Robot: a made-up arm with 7 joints.
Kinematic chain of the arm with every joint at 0, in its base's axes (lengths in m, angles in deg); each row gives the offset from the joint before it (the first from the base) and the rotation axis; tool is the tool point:
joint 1: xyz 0 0 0.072 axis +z
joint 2: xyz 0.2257 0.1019 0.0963 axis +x
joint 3: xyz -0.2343 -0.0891 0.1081 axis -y
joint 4: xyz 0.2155 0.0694 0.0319 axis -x
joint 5: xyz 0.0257 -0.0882 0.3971 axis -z
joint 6: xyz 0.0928 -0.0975 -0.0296 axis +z
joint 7: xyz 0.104 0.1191 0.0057 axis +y
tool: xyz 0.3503 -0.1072 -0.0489
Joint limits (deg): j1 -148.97..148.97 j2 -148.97..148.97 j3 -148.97..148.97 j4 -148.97..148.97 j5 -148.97..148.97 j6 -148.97..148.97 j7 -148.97..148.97
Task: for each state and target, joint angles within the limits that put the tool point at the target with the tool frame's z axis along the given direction. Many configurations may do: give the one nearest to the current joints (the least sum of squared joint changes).
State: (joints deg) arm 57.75 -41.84 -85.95 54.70 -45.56 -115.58 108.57
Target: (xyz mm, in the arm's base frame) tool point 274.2 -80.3 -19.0 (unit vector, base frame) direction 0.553 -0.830 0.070
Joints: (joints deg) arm 3.71 -6.88 -65.82 23.53 -37.60 -113.98 86.68
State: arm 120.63 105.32 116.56 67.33 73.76 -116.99 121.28
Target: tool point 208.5 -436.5 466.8 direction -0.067 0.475 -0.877
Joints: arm 106.15 62.23 113.06 87.72 71.46 -136.41 145.00
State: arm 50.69 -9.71 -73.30 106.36 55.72 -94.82 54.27
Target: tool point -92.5 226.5 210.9 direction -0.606 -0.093 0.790
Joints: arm 64.05 -24.70 -93.86 109.88 77.24 -123.54 74.93
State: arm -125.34 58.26 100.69 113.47 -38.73 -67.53 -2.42
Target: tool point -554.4 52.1 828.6 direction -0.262 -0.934 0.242
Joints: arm -142.47 30.21 94.13 148.94 -77.42 -32.64 -11.30
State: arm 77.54 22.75 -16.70 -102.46 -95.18 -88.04 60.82
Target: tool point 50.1 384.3 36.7 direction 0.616 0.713 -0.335
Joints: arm 77.57 12.09 -50.20 -110.45 -106.32 -64.55 72.18
